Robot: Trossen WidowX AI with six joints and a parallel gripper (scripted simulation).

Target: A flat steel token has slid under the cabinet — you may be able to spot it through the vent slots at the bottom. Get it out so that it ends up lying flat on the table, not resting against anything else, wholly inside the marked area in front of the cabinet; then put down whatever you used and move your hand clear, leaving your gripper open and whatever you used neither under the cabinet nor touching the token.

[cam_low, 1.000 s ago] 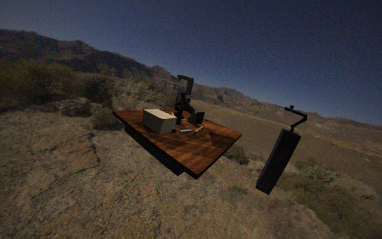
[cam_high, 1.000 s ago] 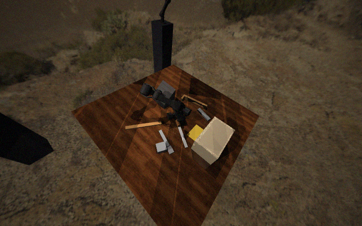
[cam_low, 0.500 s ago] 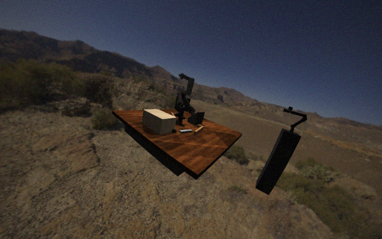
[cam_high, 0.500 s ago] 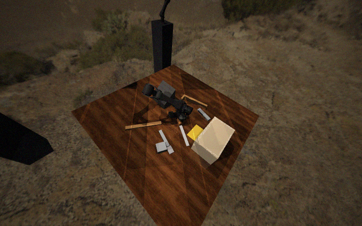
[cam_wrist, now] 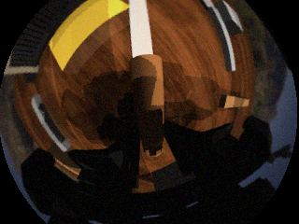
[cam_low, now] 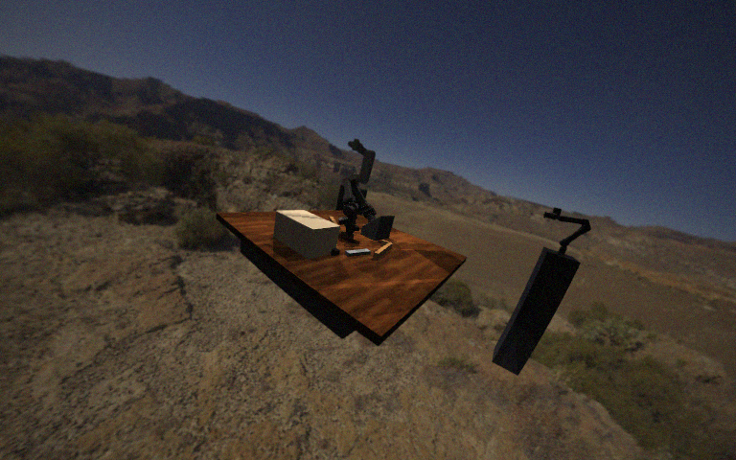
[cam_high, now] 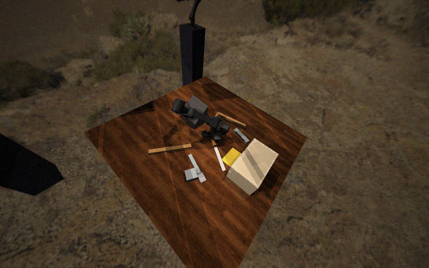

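My gripper tip is now 21 cm to the right of the grey bar and 15 cm short of it. Round my gripper tip: steel token (32 cm ahead, 1 cm to the left, 1 cm below); then wooden stick (29 cm to the right, 16 cm behind); then grey scraper (27 cm to the right, 10 cm ahead).
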